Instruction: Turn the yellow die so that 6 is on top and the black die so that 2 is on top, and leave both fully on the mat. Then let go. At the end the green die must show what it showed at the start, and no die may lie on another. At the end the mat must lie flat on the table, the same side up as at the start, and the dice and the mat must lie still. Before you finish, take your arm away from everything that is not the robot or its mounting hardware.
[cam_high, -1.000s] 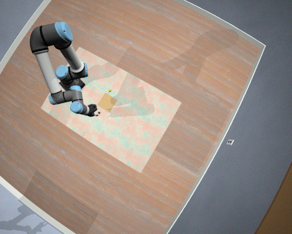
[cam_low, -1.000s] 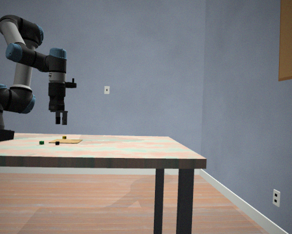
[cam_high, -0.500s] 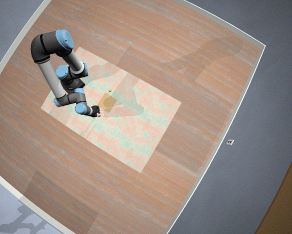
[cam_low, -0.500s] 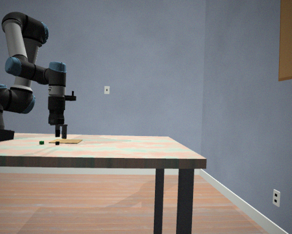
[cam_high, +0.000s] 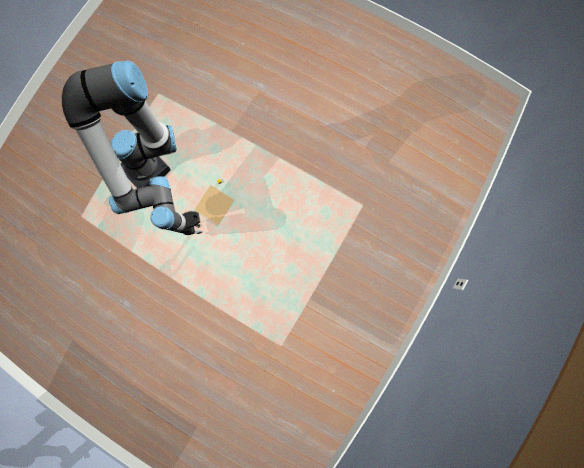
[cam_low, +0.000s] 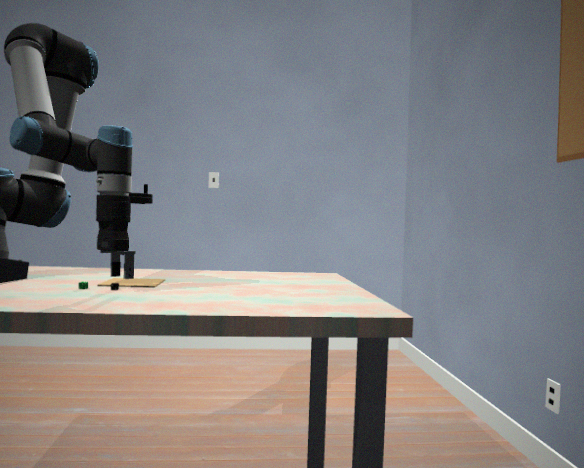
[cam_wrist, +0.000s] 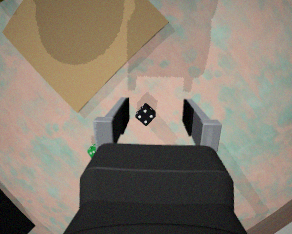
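Now: hand 4 cm above the black die and 2 cm past it. The rest, counted from my hand: yellow die (23 cm to the left, 5 cm behind, 4 cm below); tan mat (12 cm to the left, 4 cm below, 1 cm behind); green die (9 cm behind, 4 cm below).
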